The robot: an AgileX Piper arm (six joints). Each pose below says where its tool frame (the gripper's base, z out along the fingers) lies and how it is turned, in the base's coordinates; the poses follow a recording.
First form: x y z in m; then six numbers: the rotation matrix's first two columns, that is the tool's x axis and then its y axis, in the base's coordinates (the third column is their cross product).
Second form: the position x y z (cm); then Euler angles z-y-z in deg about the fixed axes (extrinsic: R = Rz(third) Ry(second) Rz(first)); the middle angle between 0 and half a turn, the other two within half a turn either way. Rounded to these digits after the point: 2 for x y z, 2 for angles.
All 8 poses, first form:
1: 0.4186, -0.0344, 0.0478, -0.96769, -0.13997, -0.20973, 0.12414, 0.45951, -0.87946
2: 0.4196, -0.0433, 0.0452, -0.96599, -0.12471, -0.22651, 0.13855, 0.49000, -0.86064
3: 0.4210, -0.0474, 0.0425, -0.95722, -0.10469, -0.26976, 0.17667, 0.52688, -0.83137
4: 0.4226, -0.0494, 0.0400, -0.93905, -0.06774, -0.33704, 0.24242, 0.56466, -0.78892
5: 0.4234, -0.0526, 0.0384, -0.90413, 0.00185, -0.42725, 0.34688, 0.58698, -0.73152
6: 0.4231, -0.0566, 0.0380, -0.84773, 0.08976, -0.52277, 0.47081, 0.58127, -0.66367
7: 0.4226, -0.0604, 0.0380, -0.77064, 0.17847, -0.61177, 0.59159, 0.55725, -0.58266
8: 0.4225, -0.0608, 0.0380, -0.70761, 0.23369, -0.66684, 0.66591, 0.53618, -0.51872
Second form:
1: 41.86, -3.44, 4.78, -76.59, 115.30, -75.95
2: 41.96, -4.33, 4.52, -75.25, 117.13, -75.80
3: 42.10, -4.74, 4.25, -72.02, 119.07, -74.80
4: 42.26, -4.94, 4.00, -66.87, 120.92, -73.49
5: 42.34, -5.26, 3.84, -59.71, 122.10, -72.88
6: 42.31, -5.66, 3.80, -51.77, 122.35, -73.19
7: 42.26, -6.04, 3.80, -43.60, 122.35, -73.71
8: 42.25, -6.08, 3.80, -37.88, 122.35, -73.76
